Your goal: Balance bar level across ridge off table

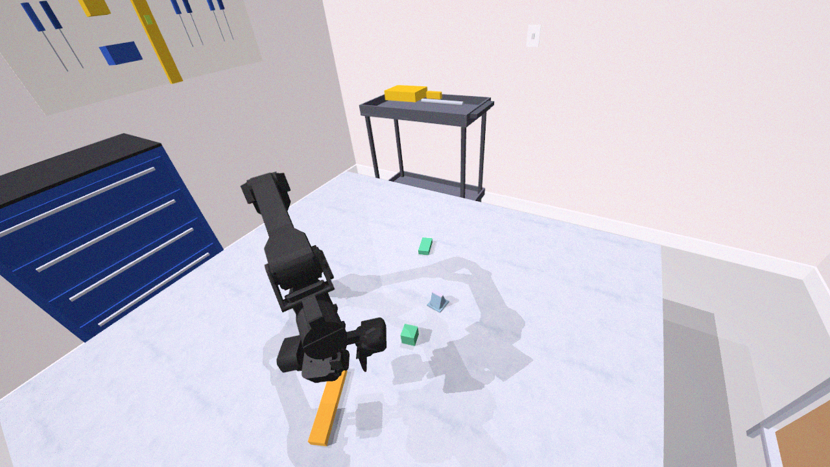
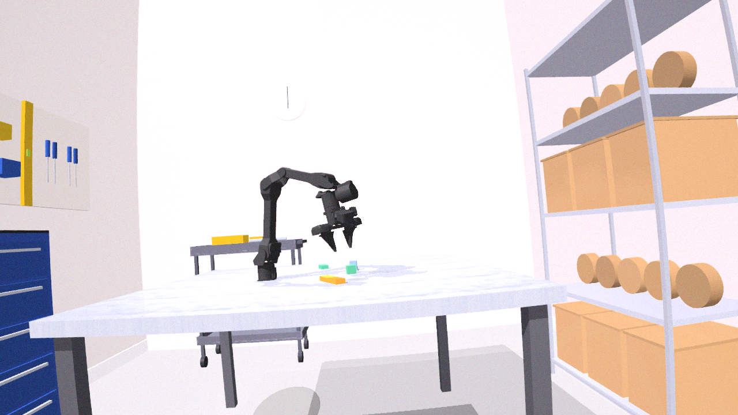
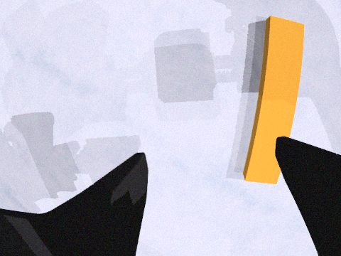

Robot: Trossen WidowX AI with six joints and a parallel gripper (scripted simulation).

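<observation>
My gripper tip is now 40 mm past the orange bar, 40 mm to the left of it and 100 mm above it. From my gripper tip the other things lie so: green cube: 20 mm ahead, 170 mm to the left, 90 mm below.
</observation>
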